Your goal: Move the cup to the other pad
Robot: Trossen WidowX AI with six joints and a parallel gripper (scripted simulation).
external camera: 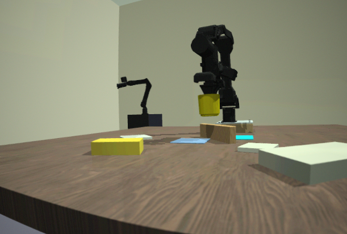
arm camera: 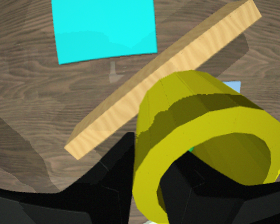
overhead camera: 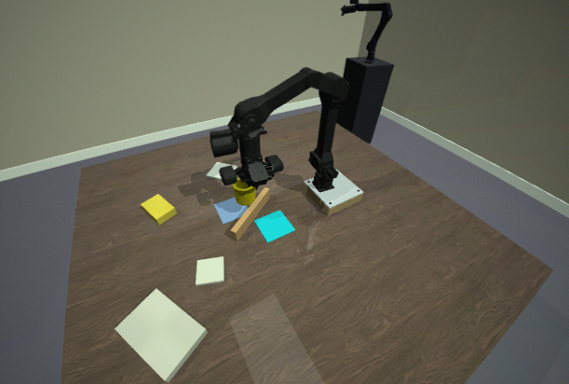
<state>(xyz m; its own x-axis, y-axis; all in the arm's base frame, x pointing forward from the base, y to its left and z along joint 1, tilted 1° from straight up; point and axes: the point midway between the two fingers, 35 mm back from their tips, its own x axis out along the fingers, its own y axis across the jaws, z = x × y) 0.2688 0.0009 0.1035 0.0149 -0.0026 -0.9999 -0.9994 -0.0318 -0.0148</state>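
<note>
The cyan pad lies 12 cm below my gripper tip, 8 cm to the left of it and 4 cm behind it. Also, from my gripper tip: green marble: 3 cm ahead, 2 cm to the right, 2 cm below; red marble: 2 cm to the right, 2 cm below, 2 cm ahead; yellow cup: 2 cm ahead.
</note>
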